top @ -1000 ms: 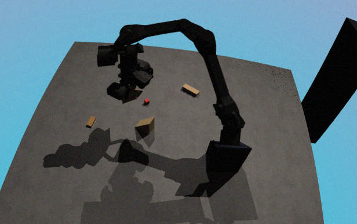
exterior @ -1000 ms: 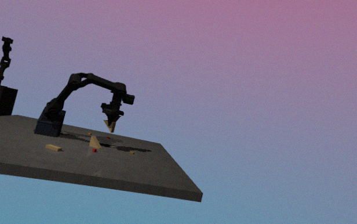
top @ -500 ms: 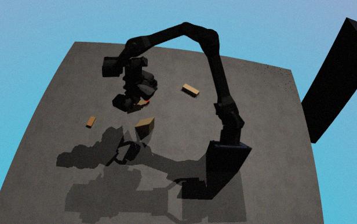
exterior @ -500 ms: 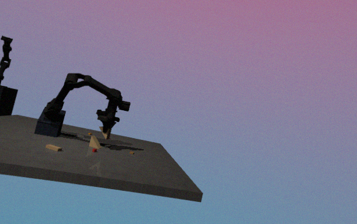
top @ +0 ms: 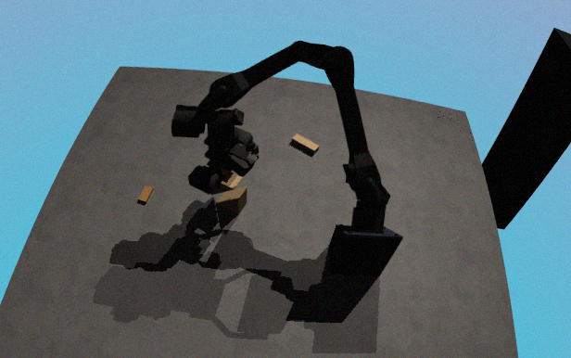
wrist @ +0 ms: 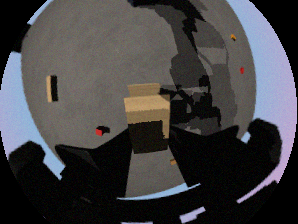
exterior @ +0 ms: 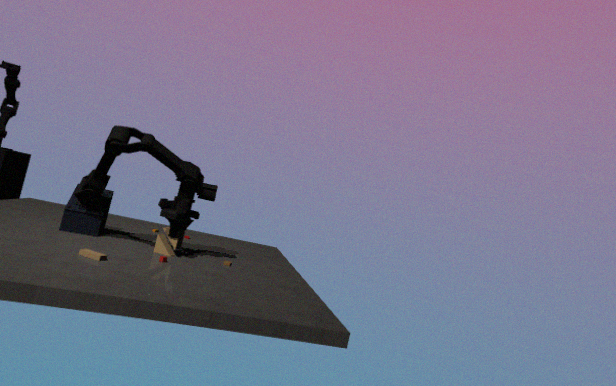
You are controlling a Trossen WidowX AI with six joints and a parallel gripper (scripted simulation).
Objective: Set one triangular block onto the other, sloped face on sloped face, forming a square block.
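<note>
Right now my gripper tip is 120 mm to the left of the small red cube, 60 mm above it and 10 mm past it. From my gripper tip the other things lie so: long tan block (230 mm to the right, 180 mm behind, 60 mm below); then triangular block (10 mm above).
</note>
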